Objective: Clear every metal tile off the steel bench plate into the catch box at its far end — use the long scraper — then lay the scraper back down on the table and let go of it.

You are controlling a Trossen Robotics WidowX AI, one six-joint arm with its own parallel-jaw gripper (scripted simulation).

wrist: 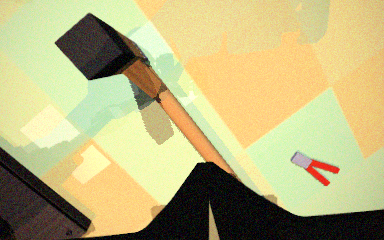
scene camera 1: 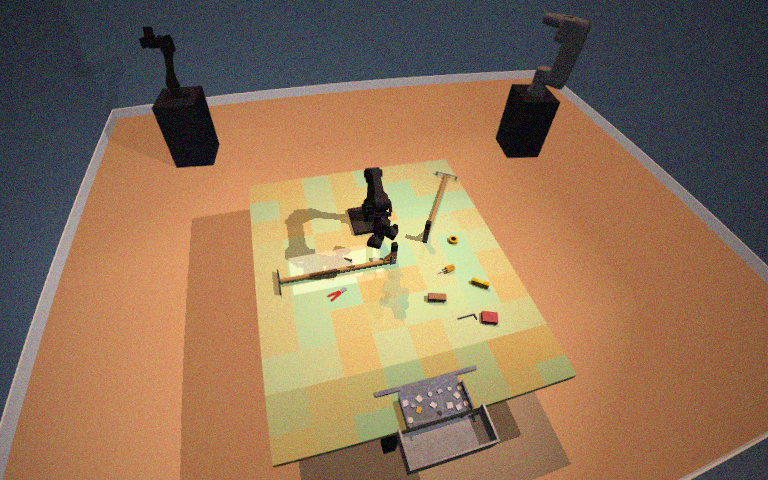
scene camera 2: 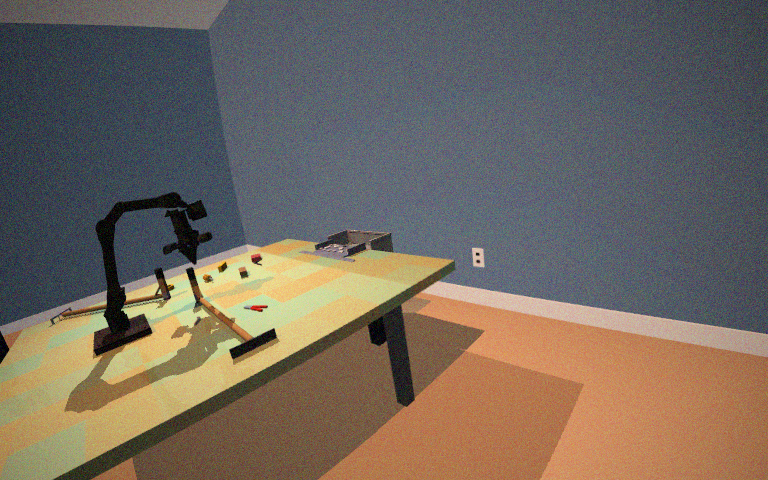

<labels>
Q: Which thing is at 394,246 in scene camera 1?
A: A long scraper.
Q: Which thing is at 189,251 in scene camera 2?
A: My gripper.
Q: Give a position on a long scraper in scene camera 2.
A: At 250,343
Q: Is my gripper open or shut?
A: Shut.
</labels>
